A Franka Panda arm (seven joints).
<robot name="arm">
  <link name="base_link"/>
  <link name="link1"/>
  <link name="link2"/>
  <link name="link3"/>
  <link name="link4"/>
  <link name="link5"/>
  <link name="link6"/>
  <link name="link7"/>
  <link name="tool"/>
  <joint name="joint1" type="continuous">
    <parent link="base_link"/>
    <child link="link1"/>
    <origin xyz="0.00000 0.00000 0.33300" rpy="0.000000 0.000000 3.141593"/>
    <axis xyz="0 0 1"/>
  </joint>
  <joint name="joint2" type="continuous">
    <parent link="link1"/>
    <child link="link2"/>
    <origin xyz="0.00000 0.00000 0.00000" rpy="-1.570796 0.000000 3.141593"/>
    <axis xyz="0 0 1"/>
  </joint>
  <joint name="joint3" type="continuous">
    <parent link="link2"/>
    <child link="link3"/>
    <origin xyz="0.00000 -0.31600 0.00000" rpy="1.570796 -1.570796 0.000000"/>
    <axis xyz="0 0 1"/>
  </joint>
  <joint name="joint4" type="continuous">
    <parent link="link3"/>
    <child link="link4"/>
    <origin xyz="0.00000 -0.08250 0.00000" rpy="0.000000 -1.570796 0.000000"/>
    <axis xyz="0 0 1"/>
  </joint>
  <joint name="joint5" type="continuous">
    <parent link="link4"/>
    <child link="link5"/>
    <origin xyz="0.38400 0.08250 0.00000" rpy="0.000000 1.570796 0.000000"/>
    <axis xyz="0 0 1"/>
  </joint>
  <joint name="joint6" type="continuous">
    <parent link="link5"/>
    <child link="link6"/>
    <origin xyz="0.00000 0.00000 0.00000" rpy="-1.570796 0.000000 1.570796"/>
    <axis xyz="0 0 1"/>
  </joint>
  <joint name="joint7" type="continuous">
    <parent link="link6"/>
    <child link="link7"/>
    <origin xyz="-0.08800 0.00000 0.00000" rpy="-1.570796 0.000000 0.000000"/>
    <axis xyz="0 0 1"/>
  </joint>
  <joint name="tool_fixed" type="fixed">
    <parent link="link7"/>
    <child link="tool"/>
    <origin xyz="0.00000 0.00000 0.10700" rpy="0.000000 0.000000 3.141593"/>
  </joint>
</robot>
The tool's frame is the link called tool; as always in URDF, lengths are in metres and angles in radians. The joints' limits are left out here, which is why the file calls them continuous.
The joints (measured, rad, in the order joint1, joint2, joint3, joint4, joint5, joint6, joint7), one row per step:
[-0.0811, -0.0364, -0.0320, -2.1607, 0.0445, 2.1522, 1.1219]
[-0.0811, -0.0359, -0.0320, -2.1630, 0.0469, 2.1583, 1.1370]
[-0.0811, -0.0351, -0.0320, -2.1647, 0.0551, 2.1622, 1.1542]
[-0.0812, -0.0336, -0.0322, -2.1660, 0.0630, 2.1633, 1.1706]
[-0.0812, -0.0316, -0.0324, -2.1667, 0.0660, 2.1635, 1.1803]
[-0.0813, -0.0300, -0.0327, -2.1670, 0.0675, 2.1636, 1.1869]
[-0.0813, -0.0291, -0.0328, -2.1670, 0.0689, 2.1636, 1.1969]
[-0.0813, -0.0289, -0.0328, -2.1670, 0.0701, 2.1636, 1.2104]
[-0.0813, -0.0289, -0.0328, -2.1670, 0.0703, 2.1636, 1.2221]
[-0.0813, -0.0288, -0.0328, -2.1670, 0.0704, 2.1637, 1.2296]
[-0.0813, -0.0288, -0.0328, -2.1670, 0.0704, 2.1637, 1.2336]
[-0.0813, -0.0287, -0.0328, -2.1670, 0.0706, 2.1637, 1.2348]
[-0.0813, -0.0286, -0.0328, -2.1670, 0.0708, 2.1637, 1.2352]
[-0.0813, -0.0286, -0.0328, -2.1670, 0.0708, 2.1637, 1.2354]
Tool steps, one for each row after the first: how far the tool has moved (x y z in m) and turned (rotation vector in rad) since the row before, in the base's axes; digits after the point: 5 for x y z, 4 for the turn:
[0.00014, 0.00005, -0.00077, 0.0020, -0.0029, -0.0166]
[0.00011, 0.00029, -0.00084, 0.0073, -0.0015, -0.0217]
[-0.00005, 0.00015, -0.00128, 0.0074, 0.0017, -0.0209]
[0.00002, 0.00001, -0.00136, 0.0031, 0.0027, -0.0115]
[0.00005, -0.00016, -0.00098, 0.0016, 0.0020, -0.0078]
[0.00007, 0.00000, -0.00048, 0.0016, 0.0013, -0.0108]
[0.00002, 0.00005, -0.00010, 0.0015, 0.0008, -0.0141]
[0.00000, 0.00001, 0.00000, 0.0006, 0.0006, -0.0118]
[0.00002, 0.00000, -0.00004, 0.0003, 0.0004, -0.0075]
[0.00000, 0.00000, 0.00000, 0.0001, 0.0002, -0.0040]
[0.00001, 0.00001, -0.00005, 0.0002, 0.0001, -0.0013]
[0.00001, 0.00001, -0.00005, 0.0002, 0.0001, -0.0005]
[0.00000, 0.00000, 0.00000, 0.0000, 0.0000, -0.0002]

